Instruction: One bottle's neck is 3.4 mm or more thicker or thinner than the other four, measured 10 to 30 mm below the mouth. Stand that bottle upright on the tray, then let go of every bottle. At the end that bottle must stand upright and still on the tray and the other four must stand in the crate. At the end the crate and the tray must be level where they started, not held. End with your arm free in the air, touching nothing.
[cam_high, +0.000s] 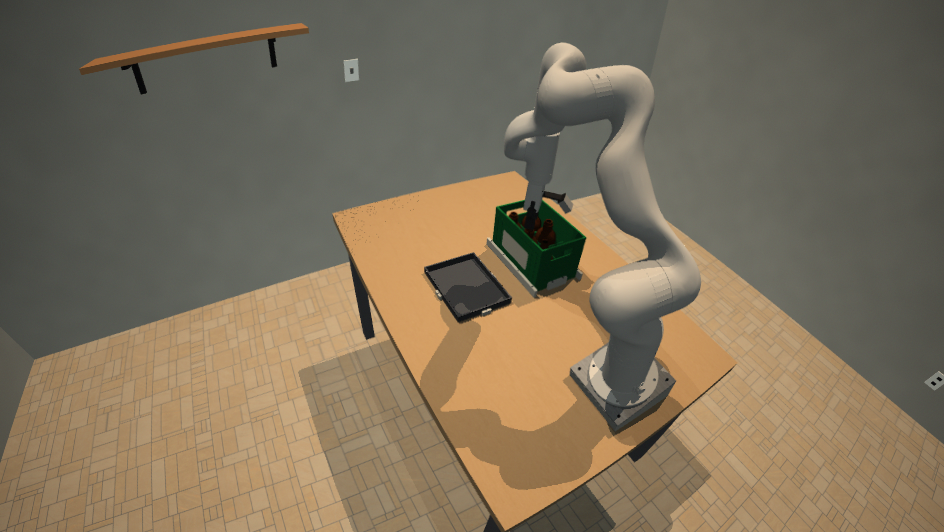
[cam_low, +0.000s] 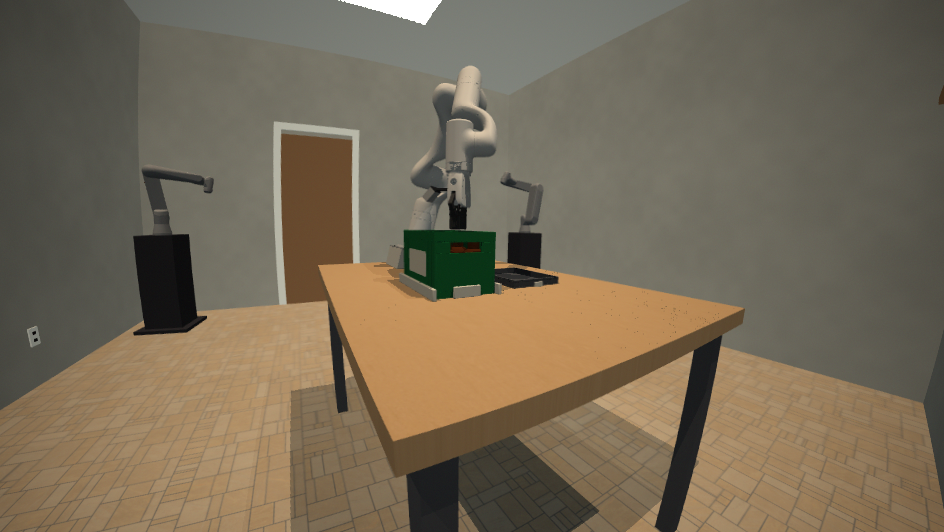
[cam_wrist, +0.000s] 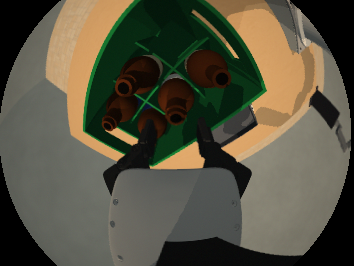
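Now: the green crate 10 mm ahead of my hand, 40 mm to the right of it and 110 mm below it. The rest, counted from my hand: brown bottle (80 mm behind, 10 mm to the right, 110 mm below); then black tray (40 mm behind, 230 mm to the left, 180 mm below).
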